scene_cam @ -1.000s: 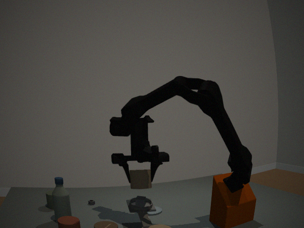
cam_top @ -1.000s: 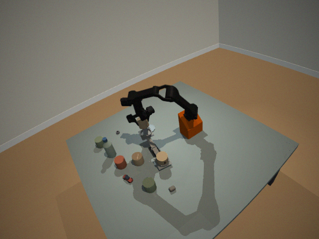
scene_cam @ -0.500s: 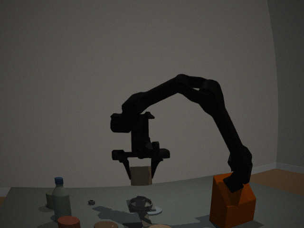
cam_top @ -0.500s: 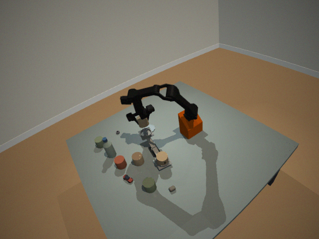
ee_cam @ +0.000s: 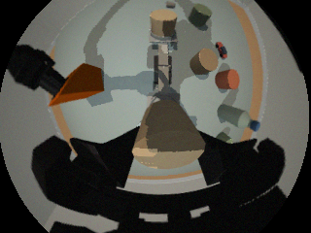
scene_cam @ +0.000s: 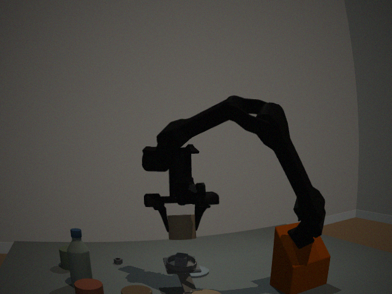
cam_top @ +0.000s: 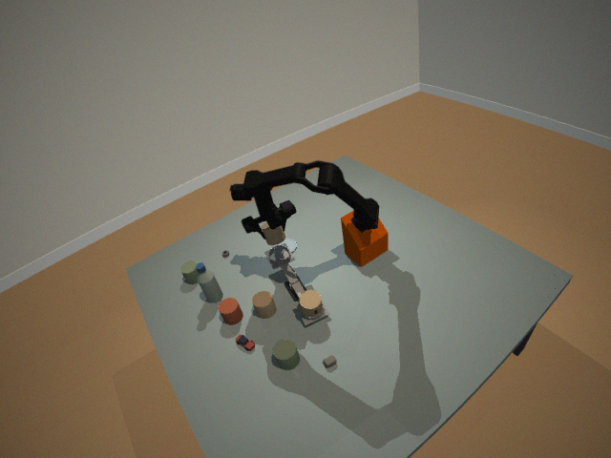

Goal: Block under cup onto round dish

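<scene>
My gripper tip is 1 cm short of the grey block, 1 cm to the right of it and 8 cm above it. Also, from my gripper tip: pale round dish: 8 cm behind, 9 cm to the right, 17 cm below; balance: 4 cm ahead, 13 cm to the left, 13 cm below; bottle: 27 cm ahead, 8 cm to the right, 6 cm below.
</scene>
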